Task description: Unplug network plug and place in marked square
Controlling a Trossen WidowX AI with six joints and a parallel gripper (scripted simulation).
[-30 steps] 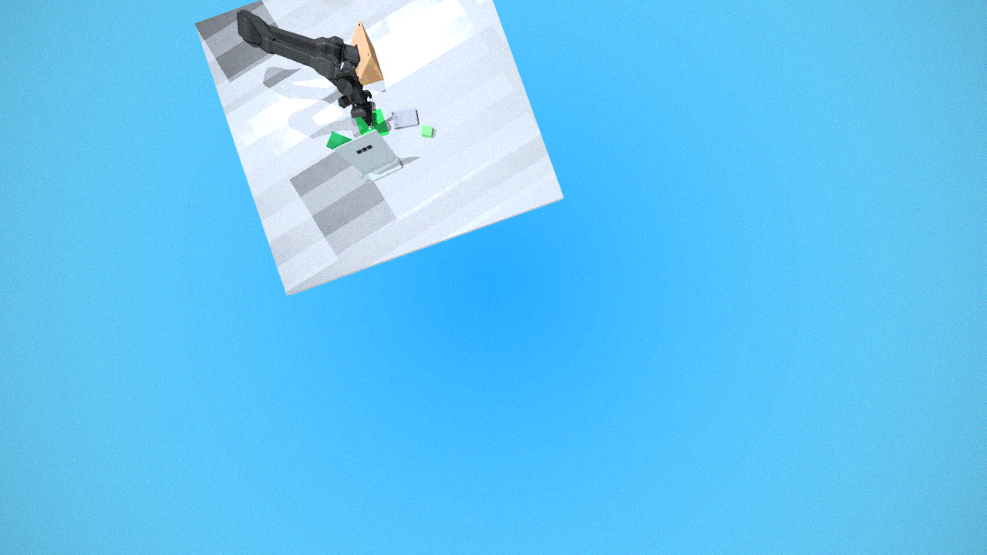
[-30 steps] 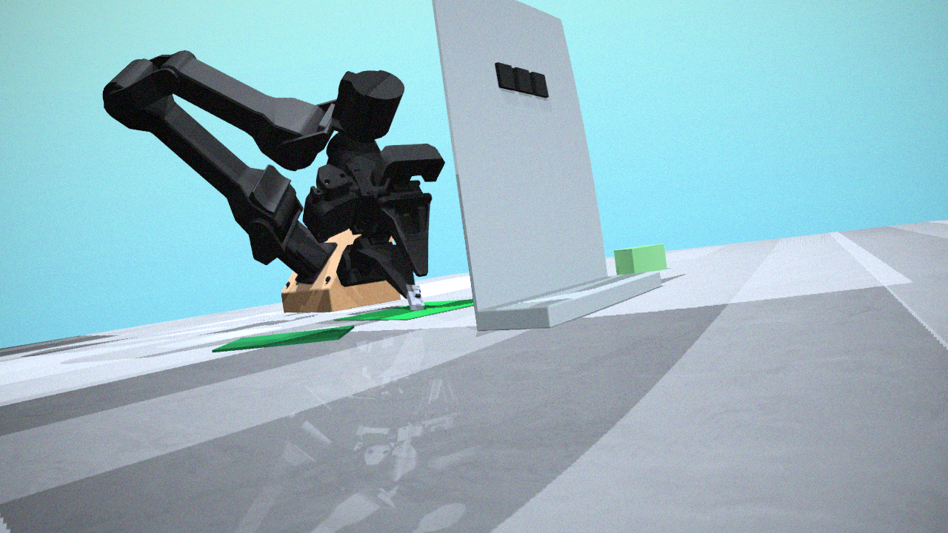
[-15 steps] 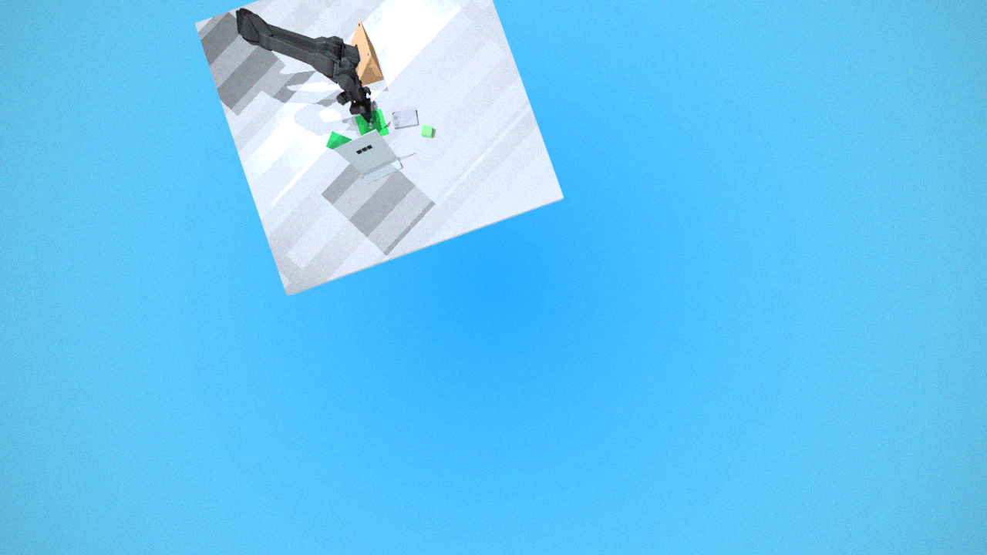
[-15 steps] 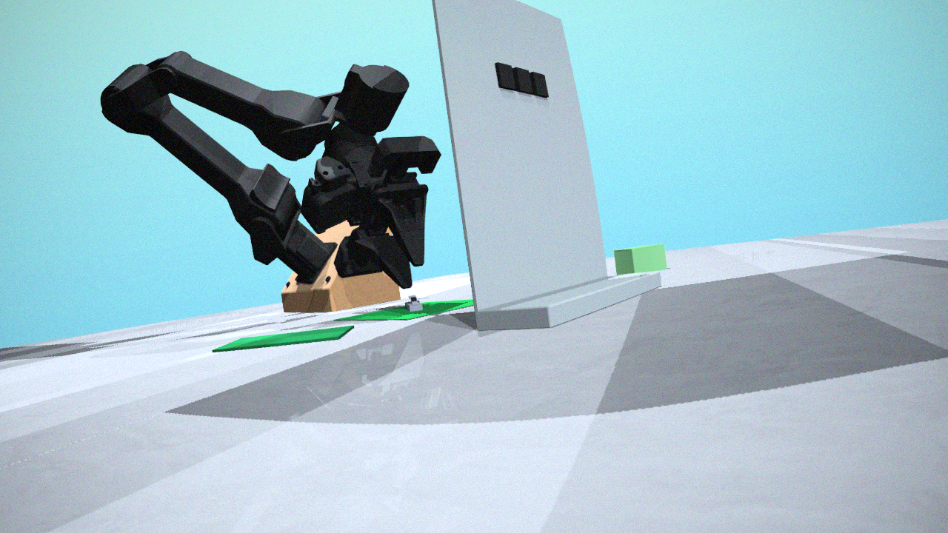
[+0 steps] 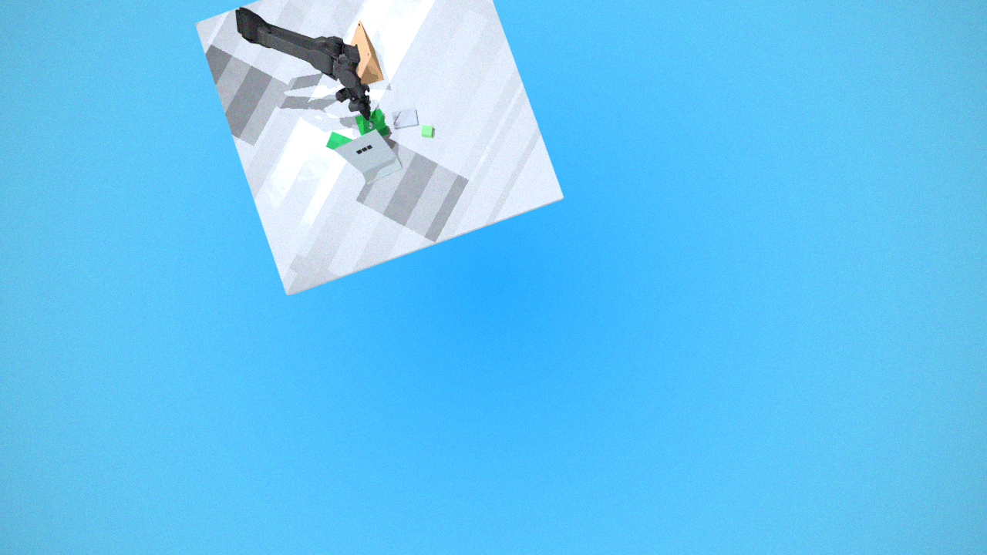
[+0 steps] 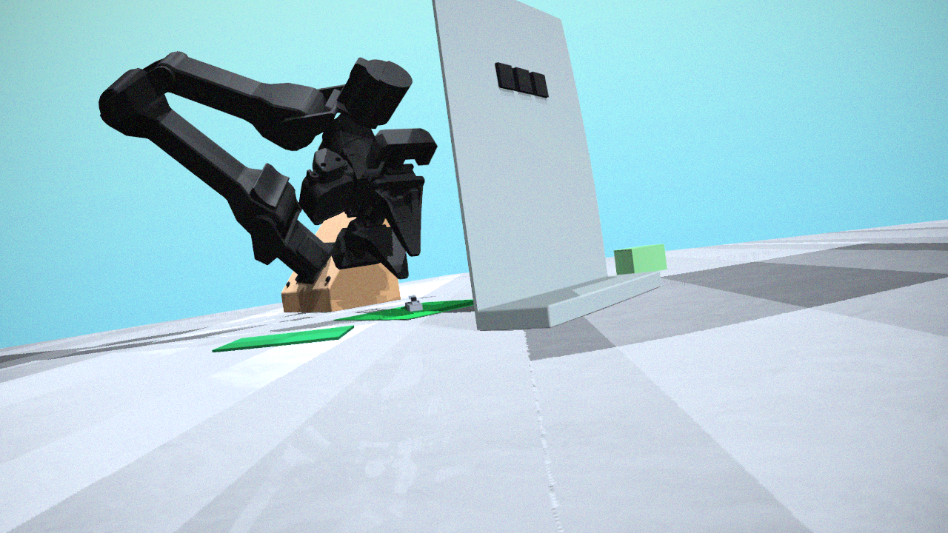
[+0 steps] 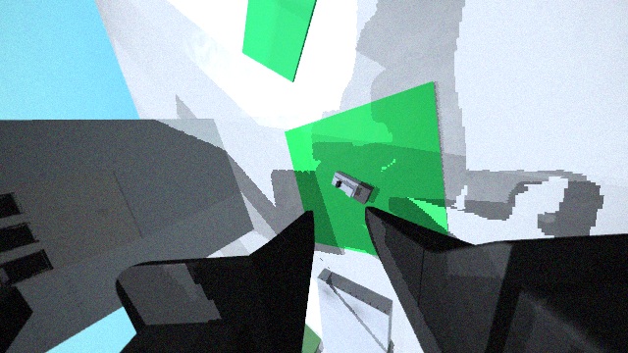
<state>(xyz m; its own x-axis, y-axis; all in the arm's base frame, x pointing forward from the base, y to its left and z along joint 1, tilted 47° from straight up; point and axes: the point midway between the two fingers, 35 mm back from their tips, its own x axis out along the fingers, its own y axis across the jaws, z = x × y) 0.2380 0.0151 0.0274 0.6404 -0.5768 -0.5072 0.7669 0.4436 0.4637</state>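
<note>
Now: gripper tip 30 mm above the network plug, 10 mm to the left of it and 10 mm short of it. From my gripper tip the other things lie so: flat grey tile: 150 mm to the left, 30 mm below, 20 mm ahead; bright green marked square: 40 mm below, 10 mm ahead; dark green flat patch: 160 mm to the right, 60 mm ahead, 40 mm below.
</note>
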